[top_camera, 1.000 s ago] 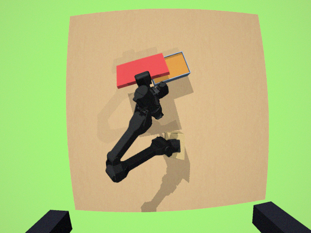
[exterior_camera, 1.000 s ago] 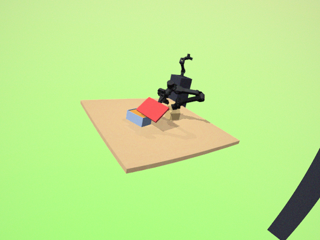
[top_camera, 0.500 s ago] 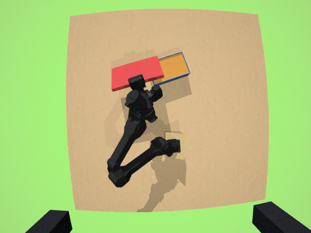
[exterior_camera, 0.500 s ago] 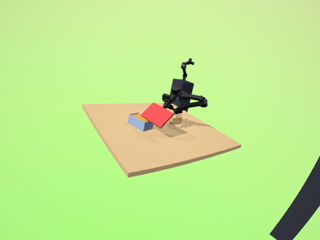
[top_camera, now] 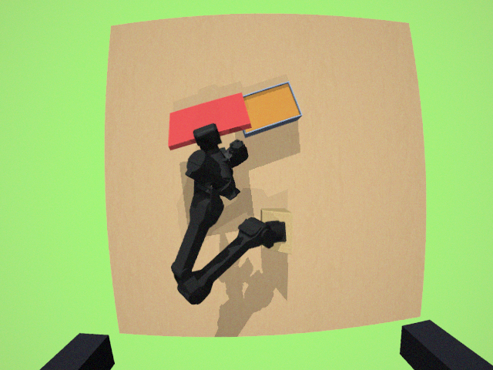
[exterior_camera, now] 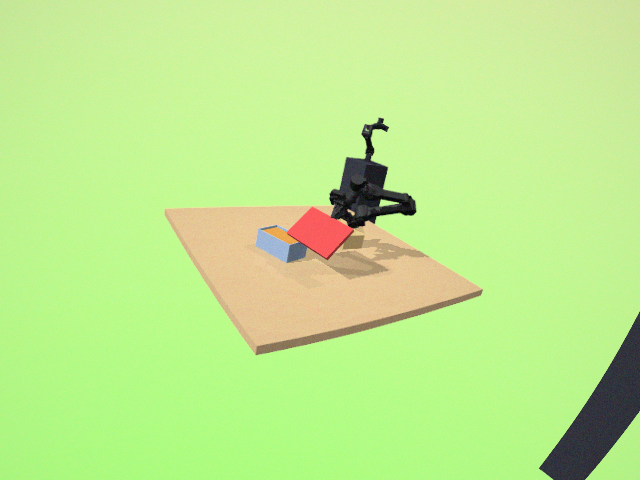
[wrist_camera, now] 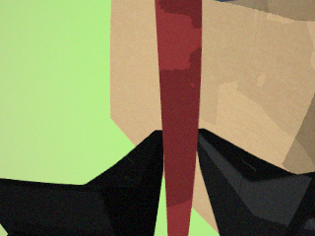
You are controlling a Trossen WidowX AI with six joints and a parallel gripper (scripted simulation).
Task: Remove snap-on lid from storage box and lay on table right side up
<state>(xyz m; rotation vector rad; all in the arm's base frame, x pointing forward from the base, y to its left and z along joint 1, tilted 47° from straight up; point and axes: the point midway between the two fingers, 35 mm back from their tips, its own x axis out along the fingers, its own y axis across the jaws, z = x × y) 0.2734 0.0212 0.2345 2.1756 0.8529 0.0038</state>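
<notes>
Right now the lid is 6 cm ahead of my gripper tip, 1 cm to the left of it and 5 cm below it. The rest, counted from my gripper tip: storage box: 11 cm ahead, 19 cm to the right, 19 cm below.
</notes>
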